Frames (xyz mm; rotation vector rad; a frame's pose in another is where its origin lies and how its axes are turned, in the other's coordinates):
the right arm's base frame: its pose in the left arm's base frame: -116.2 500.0 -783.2 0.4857 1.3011 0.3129
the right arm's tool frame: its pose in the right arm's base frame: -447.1 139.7 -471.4 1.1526 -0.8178 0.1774
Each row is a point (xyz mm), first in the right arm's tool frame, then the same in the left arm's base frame.
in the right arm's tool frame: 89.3 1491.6 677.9
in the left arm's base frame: 298.8 -206.2 701.4
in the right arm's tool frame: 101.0 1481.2 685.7
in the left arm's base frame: 301.7 -213.9 686.0
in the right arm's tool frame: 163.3 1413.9 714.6
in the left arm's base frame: 310.0 -242.5 594.6
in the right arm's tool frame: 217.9 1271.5 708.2
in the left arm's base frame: 266.6 -235.3 448.4
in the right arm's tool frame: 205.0 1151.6 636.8
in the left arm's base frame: 183.9 -163.1 361.4
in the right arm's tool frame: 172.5 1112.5 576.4
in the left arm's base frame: 134.7 -102.3 350.4
